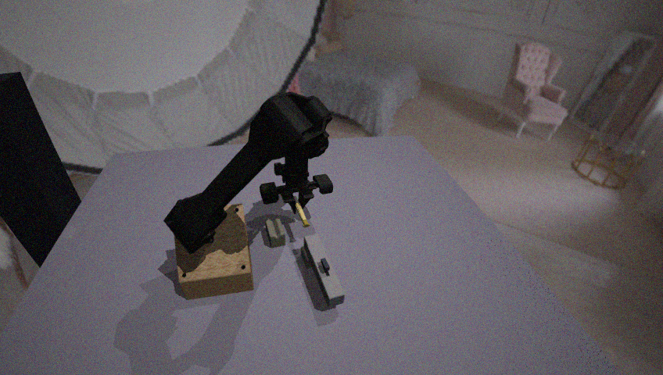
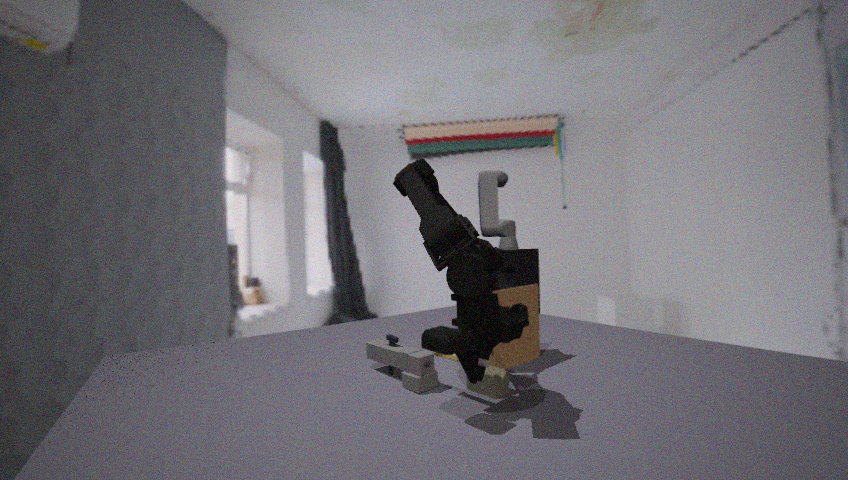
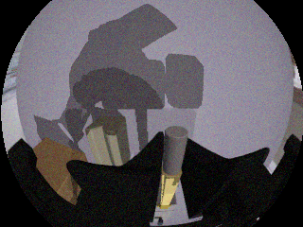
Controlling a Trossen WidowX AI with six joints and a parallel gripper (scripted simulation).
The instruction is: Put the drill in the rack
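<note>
Right now the drill is 4 cm to the right of my gripper tip and 3 cm above it. From my gripper tip the other things lie so: rack 7 cm behind, 4 cm to the right, 3 cm below; key 2 cm ahead, 22 cm to the right, 1 cm above.
</note>
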